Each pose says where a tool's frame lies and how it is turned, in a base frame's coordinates. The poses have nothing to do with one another.
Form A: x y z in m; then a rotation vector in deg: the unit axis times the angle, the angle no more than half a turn.
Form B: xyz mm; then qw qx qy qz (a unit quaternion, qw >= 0). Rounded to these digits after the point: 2 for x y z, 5 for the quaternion.
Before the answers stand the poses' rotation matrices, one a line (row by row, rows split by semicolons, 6 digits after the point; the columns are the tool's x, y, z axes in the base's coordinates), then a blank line. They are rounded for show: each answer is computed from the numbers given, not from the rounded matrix.
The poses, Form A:
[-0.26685 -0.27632 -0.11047 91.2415 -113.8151 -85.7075]
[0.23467 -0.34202 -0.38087 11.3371 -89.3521 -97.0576]
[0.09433 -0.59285 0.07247 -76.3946 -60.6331 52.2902]
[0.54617 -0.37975 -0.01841 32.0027 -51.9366 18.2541]
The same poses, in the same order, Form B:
-0.405744 -0.624109 -0.667727; -0.814160 -0.085197 0.574356; -0.415349 0.776679 -0.473556
-0.662161 0.444457 -0.603325; -0.637948 0.088054 0.765028; 0.393147 0.891462 0.225235
0.291814 0.069597 -0.953940; 0.953810 0.053225 0.295658; 0.071350 -0.996154 -0.050850
0.584008 -0.485088 -0.650865; 0.028795 0.813681 -0.580598; 0.811237 0.320332 0.489164

[-266.85 -276.32 -110.47 0.09421 0.53689 -0.66972 -0.50433]
[234.67 -342.02 -380.87 0.40346 0.07834 -0.61745 -0.67070]
[94.33 -592.85 72.47 0.56881 -0.56777 -0.45063 0.38862]
[546.17 -379.75 -18.41 0.84954 0.26512 -0.43026 0.15122]

